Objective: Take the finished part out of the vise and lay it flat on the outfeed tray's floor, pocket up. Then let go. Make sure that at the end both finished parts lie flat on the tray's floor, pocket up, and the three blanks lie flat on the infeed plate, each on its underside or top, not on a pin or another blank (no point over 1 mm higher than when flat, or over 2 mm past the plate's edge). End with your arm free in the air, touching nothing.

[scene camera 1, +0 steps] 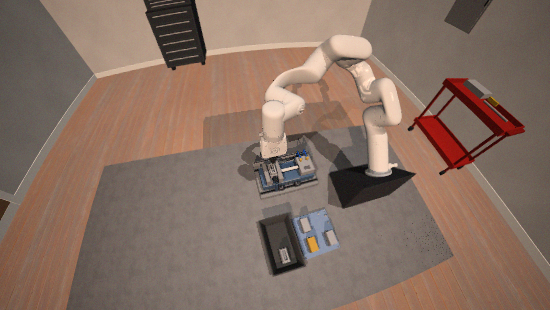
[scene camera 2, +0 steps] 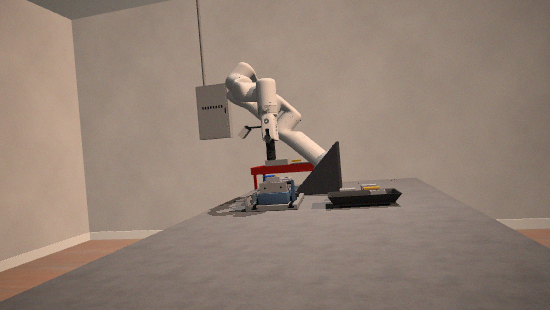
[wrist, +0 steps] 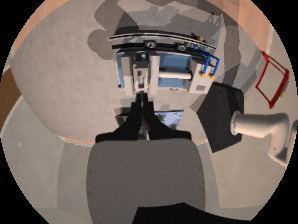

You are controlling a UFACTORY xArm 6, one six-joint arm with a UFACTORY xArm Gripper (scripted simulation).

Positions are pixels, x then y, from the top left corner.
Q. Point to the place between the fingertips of my gripper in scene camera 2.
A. At 271, 160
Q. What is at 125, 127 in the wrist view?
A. My gripper.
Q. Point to a blue vise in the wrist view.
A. At 168, 62
